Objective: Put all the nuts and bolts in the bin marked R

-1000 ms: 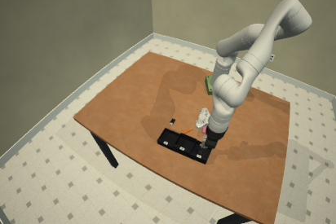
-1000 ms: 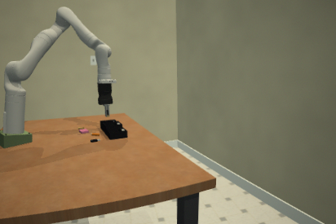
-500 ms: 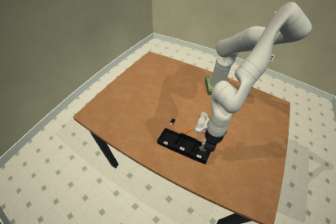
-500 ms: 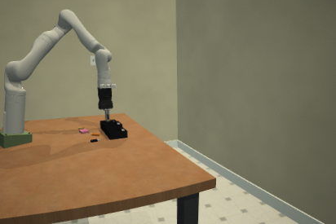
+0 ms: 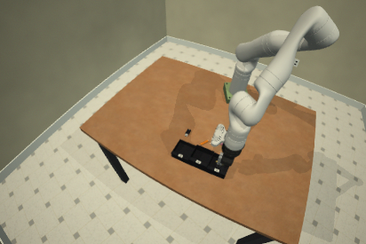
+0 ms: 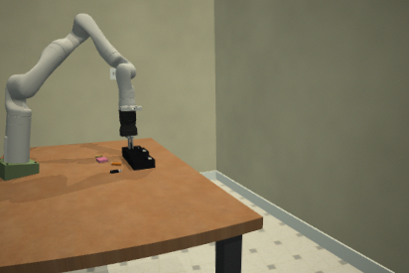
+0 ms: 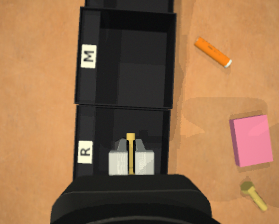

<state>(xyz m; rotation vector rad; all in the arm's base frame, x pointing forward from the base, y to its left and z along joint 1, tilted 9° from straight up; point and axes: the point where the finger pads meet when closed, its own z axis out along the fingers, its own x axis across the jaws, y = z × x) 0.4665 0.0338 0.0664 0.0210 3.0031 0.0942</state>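
My hand is 40 mm above the dark hex nut and 10 mm short of it. Also, from my hand: pink eraser 130 mm behind, 40 mm below; orange marker 100 mm to the right, 90 mm behind, 40 mm below; black bin tray 80 mm to the right, 20 mm below.
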